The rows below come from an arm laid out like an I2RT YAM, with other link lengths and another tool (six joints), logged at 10 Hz.
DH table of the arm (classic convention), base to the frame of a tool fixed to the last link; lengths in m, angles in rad. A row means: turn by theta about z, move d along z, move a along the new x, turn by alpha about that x. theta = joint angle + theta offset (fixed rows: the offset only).
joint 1: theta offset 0  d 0.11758  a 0.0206  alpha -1.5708
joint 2: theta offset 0  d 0  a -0.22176  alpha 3.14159
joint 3: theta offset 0.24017  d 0  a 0.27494  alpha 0
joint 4: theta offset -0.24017  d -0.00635  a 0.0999  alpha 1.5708
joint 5: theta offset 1.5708  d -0.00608  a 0  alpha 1.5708
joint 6: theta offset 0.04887  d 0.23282  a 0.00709  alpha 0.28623
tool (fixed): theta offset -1.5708  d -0.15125  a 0  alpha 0
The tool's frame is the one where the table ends.
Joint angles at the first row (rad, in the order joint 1, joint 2, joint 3, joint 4, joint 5, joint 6):
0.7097 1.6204 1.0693 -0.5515 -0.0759 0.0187
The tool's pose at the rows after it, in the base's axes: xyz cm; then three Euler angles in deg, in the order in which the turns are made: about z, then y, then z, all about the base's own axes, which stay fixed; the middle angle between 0 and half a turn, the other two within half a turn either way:
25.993, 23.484, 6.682, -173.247, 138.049, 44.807
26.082, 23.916, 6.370, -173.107, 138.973, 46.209
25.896, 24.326, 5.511, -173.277, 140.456, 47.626
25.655, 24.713, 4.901, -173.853, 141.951, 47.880
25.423, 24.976, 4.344, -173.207, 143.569, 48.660
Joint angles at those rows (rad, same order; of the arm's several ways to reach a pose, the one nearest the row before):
0.7148 1.6660 1.1071 -0.5670 -0.0622 0.0036
0.7224 1.6985 1.1338 -0.5782 -0.0690 -0.0100
0.7358 1.7372 1.1485 -0.5809 -0.0706 -0.0241
0.7507 1.7699 1.1664 -0.5915 -0.0616 -0.0250
0.7593 1.8013 1.1853 -0.6075 -0.0642 -0.0198

